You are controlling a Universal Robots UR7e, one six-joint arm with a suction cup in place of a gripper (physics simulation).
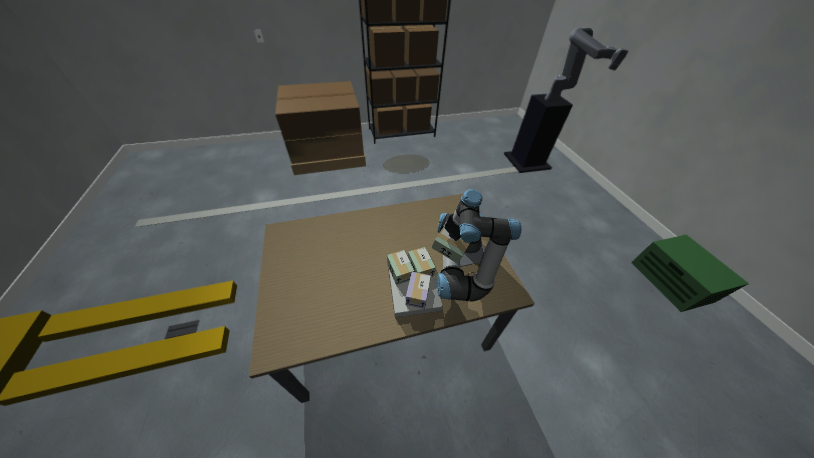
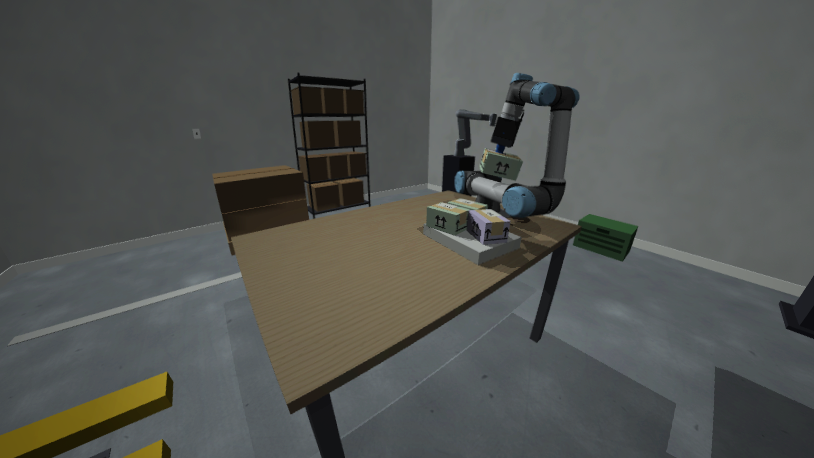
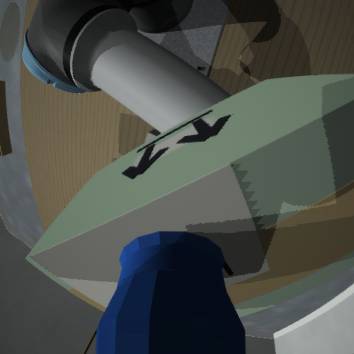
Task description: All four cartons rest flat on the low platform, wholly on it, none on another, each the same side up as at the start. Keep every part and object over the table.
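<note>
The low grey platform lies on the table and bears three cartons, label side up. A green carton is by its left edge, a second green carton is beside that one, and a lilac carton stands turned in front of them, close by. My suction cup is shut on the label face of another green carton, which hangs tilted in the air behind the platform, near the arm's base. The cup's contact is partly hidden.
My arm's lower link lies low, right beside the platform and under the held carton. The wooden table reaches far to the left. A shelf rack, a large brown box and a green crate stand off the table.
</note>
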